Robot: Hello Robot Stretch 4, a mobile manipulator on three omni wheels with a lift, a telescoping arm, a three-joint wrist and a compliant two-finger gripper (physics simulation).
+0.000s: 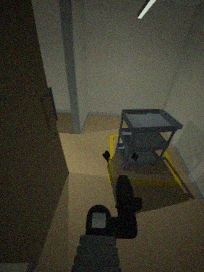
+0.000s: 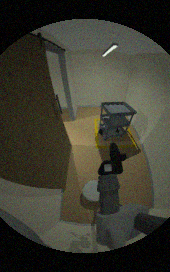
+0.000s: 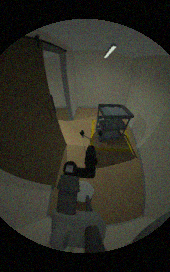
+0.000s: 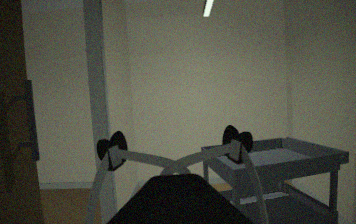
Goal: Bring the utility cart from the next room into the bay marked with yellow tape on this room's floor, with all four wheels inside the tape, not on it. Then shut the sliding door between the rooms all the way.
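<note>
The grey three-shelf utility cart stands upright within the yellow tape outline. Its wheels are too dark and small to place exactly against the tape. The brown sliding door is at the left, with a dark handle near its edge. An opening shows between the door edge and the grey door post. My gripper is open, with nothing between its fingertips. It is in front of the cart and right of the door.
A white round-topped object is low, beside my arm. The right wall runs close beside the cart. The door hangs from an overhead rail. A ceiling lamp is above.
</note>
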